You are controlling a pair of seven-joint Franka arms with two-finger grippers.
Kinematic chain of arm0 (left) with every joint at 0, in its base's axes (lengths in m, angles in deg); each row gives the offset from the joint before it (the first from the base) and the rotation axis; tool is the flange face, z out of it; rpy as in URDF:
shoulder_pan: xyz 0 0 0.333 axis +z
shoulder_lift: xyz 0 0 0 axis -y
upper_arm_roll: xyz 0 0 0.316 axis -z
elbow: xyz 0.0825 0 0 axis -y
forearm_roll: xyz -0.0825 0 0.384 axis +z
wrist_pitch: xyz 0 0 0 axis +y
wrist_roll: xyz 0.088 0 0 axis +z
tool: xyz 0 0 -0.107 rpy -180 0 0
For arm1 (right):
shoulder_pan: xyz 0 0 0.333 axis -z
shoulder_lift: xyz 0 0 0 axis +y
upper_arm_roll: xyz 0 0 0.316 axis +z
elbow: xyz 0.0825 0 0 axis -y
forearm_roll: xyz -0.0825 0 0.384 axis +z
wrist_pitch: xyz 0 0 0 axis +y
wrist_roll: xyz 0.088 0 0 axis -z
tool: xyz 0 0 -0.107 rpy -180 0 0
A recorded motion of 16 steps. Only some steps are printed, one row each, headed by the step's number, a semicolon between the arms.
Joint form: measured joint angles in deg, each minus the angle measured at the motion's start. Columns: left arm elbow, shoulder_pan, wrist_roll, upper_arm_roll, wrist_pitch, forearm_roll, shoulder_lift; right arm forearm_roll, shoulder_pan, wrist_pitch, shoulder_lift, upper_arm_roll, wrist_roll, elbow.
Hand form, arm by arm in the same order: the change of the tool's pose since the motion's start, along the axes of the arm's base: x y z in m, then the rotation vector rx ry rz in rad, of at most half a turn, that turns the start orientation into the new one. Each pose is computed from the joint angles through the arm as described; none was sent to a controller.
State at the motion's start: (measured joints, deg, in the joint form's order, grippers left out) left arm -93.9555 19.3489 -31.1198 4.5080 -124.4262 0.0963 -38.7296; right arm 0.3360 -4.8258 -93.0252 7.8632 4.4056 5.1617 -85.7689
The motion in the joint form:
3: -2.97 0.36 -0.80 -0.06 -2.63 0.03 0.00; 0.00 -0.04 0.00 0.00 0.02 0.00 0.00
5: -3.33 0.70 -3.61 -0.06 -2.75 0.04 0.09; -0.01 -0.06 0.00 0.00 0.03 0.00 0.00
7: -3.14 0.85 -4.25 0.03 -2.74 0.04 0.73; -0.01 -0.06 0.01 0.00 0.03 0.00 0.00
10: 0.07 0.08 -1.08 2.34 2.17 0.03 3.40; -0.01 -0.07 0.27 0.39 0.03 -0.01 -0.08
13: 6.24 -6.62 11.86 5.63 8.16 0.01 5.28; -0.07 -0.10 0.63 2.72 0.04 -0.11 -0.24
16: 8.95 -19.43 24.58 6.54 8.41 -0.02 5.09; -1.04 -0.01 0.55 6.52 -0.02 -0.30 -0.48
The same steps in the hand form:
3: -0.0121 0.0006 -0.0177 -0.0025 0.0048 -0.0074; -0.0001 0.0006 0.0000 0.0000 0.0000 0.0010
5: -0.0147 0.0039 -0.0190 -0.0093 0.0031 -0.0503; -0.0001 0.0009 0.0000 -0.0001 0.0000 0.0016
7: -0.0125 0.0055 -0.0103 -0.0065 -0.0115 -0.0598; -0.0002 0.0009 0.0000 -0.0001 0.0002 0.0016
10: 0.0079 -0.0219 0.0390 -0.0145 -0.0303 -0.0523; 0.0010 0.0011 -0.0051 -0.0017 0.0128 0.0020
13: 0.0429 -0.1281 0.1032 -0.0157 -0.0527 0.0079; 0.0095 0.0021 -0.0316 -0.0075 0.0621 0.0047
16: 0.0458 -0.2913 0.1230 -0.0137 -0.0711 -0.0040; 0.0230 -0.0001 -0.0742 -0.0299 0.1282 0.0075

